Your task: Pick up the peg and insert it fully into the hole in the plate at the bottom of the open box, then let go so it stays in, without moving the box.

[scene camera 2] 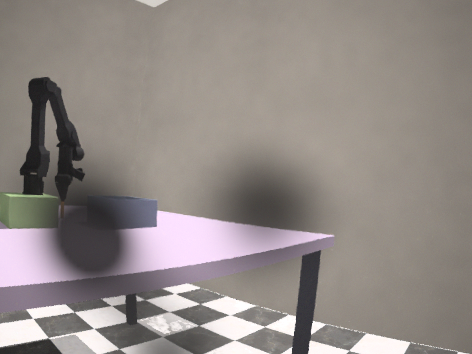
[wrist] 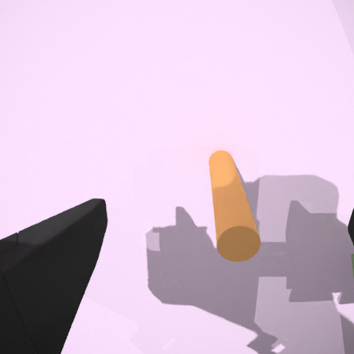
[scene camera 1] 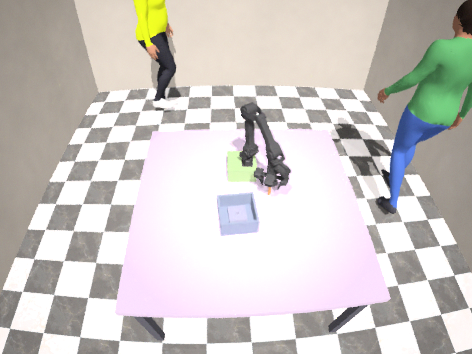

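Seen in the pictures: gripper, fingertip midpoint: [scene camera 2: 63, 200] [scene camera 1: 270, 186]; arm's base at its link origin: [scene camera 2: 32, 194] [scene camera 1: 247, 162].
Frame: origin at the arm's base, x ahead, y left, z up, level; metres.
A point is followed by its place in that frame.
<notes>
An orange peg [scene camera 1: 270, 191] {y 0.132, x 0.162, z -0.063 m} [scene camera 2: 62, 210] {y 0.120, x 0.153, z -0.066 m} [wrist: 230, 207] stands upright on the pink table. My gripper [scene camera 1: 270, 184] {y 0.126, x 0.159, z -0.028 m} [scene camera 2: 62, 199] {y 0.126, x 0.159, z -0.028 m} [wrist: 233, 215] is open, pointing down close above the peg's top. In the wrist view the peg shows between the two fingers, with its top nearer the right finger, and neither finger touches it. The open blue-grey box [scene camera 1: 238, 228] {y -0.048, x 0.426, z -0.043 m} [scene camera 2: 137, 213] {y -0.149, x 0.347, z -0.045 m} stands apart from the peg, to its front left in scene camera 1. A pale plate [scene camera 1: 231, 217] {y -0.084, x 0.362, z -0.039 m} with a small dark hole [scene camera 1: 237, 213] {y -0.053, x 0.324, z -0.055 m} lies at its bottom. Dark blurs partly cover scene camera 2.
A green block [scene camera 1: 241, 173] {y -0.033, x 0.062, z -0.025 m} [scene camera 2: 35, 212] {y -0.115, x -0.014, z -0.048 m} stands beside the arm's base, behind the box and left of the gripper in scene camera 1. Its edge shows at the right of the wrist view. Two people stand on the floor beyond the table [scene camera 1: 175, 275] [scene camera 2: 225, 245].
</notes>
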